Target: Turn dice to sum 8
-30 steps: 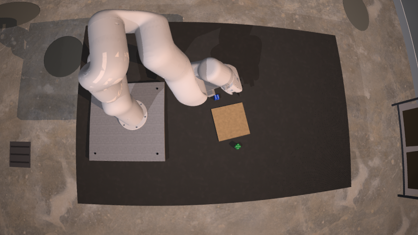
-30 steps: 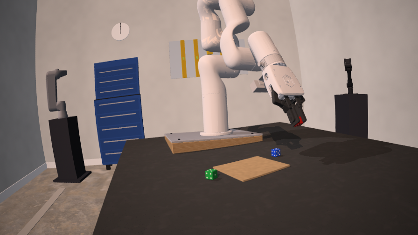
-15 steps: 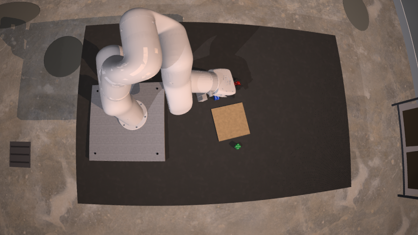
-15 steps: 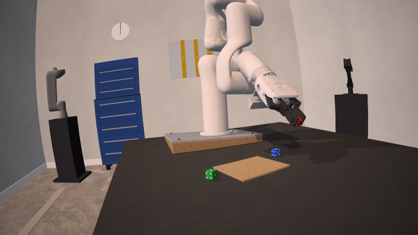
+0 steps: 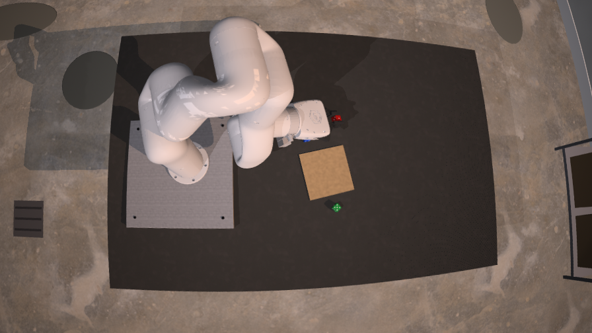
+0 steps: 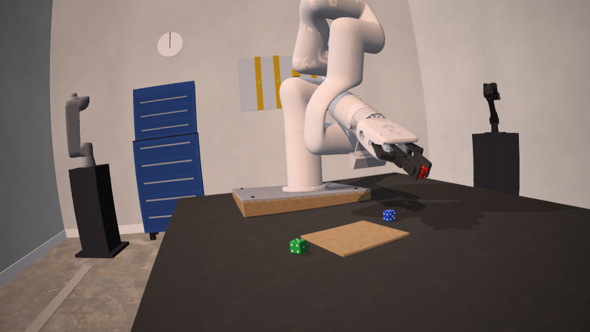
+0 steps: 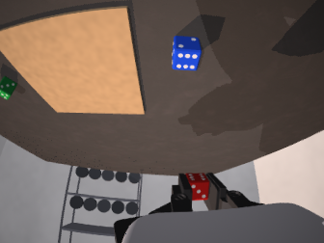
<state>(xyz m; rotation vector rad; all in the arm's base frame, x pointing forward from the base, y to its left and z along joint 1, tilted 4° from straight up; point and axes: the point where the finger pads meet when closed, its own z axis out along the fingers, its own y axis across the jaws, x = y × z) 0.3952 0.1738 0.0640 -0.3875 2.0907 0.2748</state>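
Right now my hand is 6 cm past the blue die, 4 cm to the left of it and 10 cm above it. Round my hand: tan mat 2 cm ahead, 13 cm to the right, 11 cm below; then green die 6 cm ahead, 23 cm to the right, 10 cm below; then red die 1 cm ahead, 1 cm below.
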